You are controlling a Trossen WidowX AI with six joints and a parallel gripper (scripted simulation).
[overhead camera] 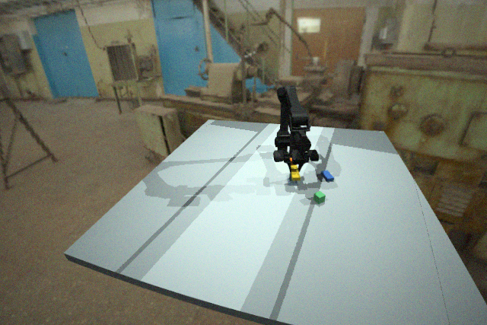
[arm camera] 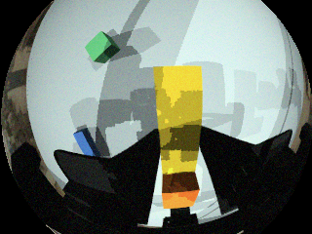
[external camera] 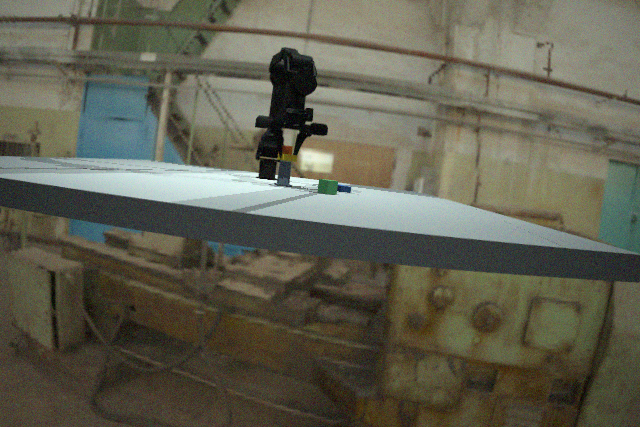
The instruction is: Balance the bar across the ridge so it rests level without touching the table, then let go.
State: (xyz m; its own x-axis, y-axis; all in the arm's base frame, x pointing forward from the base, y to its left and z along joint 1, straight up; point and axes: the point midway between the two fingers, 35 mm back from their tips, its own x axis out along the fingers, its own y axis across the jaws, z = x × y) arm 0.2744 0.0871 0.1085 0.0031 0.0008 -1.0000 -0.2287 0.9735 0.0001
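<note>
Now: gripper tip 40 mm past the bar, 10 mm to the left of it and 10 mm below it. The rest, counted from my gripper tip: flat blue block: 100 mm behind, 150 mm to the left, 70 mm below; then green cube: 80 mm ahead, 110 mm to the left, 60 mm below.
</note>
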